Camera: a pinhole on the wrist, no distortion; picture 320 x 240 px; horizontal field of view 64.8 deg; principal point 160.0 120.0 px. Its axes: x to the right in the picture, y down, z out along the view. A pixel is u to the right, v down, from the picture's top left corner.
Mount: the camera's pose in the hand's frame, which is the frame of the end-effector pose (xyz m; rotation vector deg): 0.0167 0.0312 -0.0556 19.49 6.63 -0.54
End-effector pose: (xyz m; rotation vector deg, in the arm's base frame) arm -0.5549 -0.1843 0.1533 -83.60 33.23 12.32
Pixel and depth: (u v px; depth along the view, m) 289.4 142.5 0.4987
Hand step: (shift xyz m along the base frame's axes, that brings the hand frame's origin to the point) 0.4154 0.3066 -0.0809
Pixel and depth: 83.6 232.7 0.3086
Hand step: 0.0100 0.2962 -0.0300
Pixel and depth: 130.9 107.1 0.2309
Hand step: 0.0788 0.1449 0.0428
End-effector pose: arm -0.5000 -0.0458 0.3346 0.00 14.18 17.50
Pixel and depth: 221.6 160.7 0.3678
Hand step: 0.2196 0.0224 0.2520
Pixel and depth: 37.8 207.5 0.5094
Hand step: -0.0389 -0.0063 0.5341
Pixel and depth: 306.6 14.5 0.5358
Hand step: 0.5374 -0.2138 0.2207
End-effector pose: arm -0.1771 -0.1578 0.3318 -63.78 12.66 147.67
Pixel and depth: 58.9 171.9 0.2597
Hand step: -0.1093 0.0505 0.1895
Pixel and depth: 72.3 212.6 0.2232
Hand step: -0.1192 0.0116 0.1542
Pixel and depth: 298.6 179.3 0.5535
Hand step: -0.5575 0.2404 0.0410
